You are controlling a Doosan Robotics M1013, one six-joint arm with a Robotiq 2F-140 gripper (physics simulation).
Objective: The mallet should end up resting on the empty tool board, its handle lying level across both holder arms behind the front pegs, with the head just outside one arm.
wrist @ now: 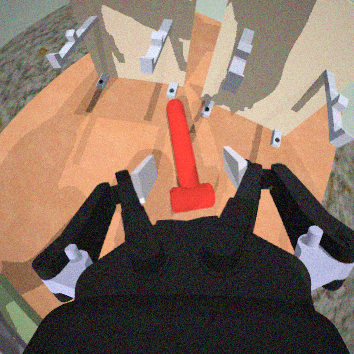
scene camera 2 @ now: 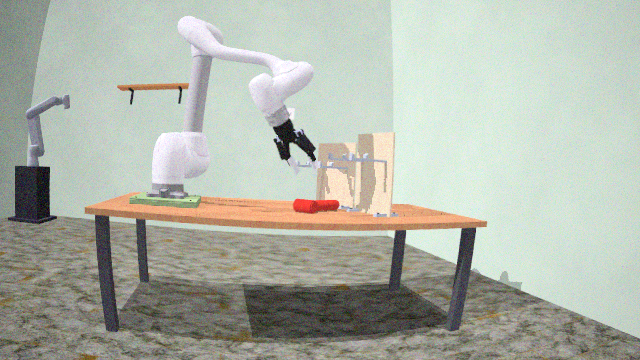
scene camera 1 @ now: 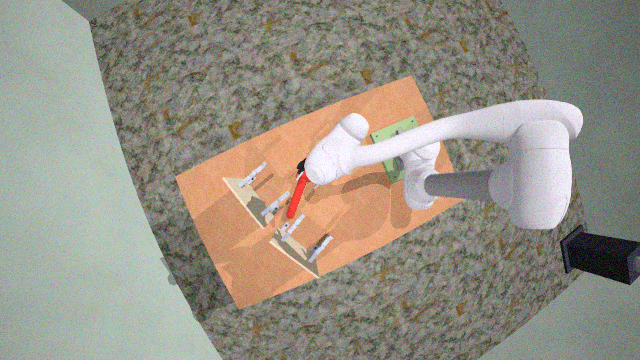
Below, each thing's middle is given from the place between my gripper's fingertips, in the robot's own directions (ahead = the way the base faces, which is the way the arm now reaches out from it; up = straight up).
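The red mallet (wrist: 190,194) is 140 mm below my hand, and it is also 60 mm ahead of my hand and 40 mm to the left of it.
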